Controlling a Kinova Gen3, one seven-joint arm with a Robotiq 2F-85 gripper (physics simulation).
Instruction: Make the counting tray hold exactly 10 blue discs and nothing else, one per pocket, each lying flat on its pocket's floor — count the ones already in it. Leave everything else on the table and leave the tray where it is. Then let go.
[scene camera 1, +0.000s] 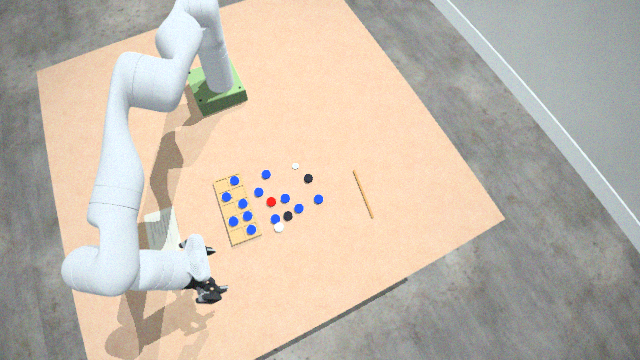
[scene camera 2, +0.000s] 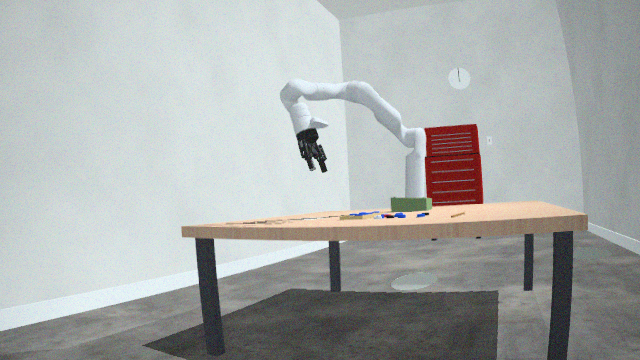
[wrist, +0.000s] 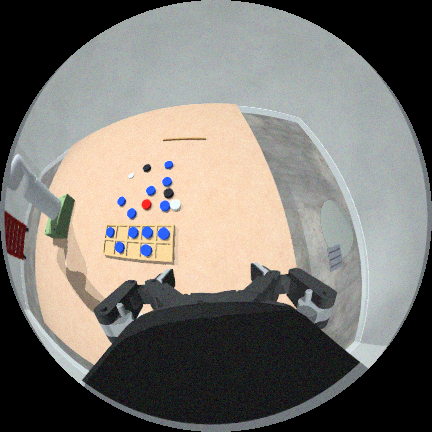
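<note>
The counting tray (scene camera 1: 229, 209) (scene camera 2: 351, 217) (wrist: 163, 251) has two rows of five pockets. In the wrist view its upper row holds blue discs except in the second pocket from the left, which is empty. Its lower row holds a blue disc (wrist: 119, 247) in the second pocket and another blue disc (wrist: 146, 250) in the fourth; the other three are empty. Several loose blue discs lie beside the tray, among them one (scene camera 1: 266, 174) (wrist: 121, 201), one (scene camera 1: 258, 192) (wrist: 131, 213) and one (scene camera 1: 318, 199) (wrist: 168, 165). My gripper (scene camera 1: 218, 270) (scene camera 2: 318, 170) (wrist: 212, 274) is open and empty, high above the table.
A red disc (scene camera 1: 271, 201) (wrist: 146, 204), two black discs and two white ones lie among the loose blue discs. The larger white disc (scene camera 1: 279, 227) (wrist: 175, 204) is close against a blue disc (scene camera 1: 275, 219) (wrist: 165, 205). A thin wooden stick (scene camera 1: 363, 194) (wrist: 184, 139) lies farther off.
</note>
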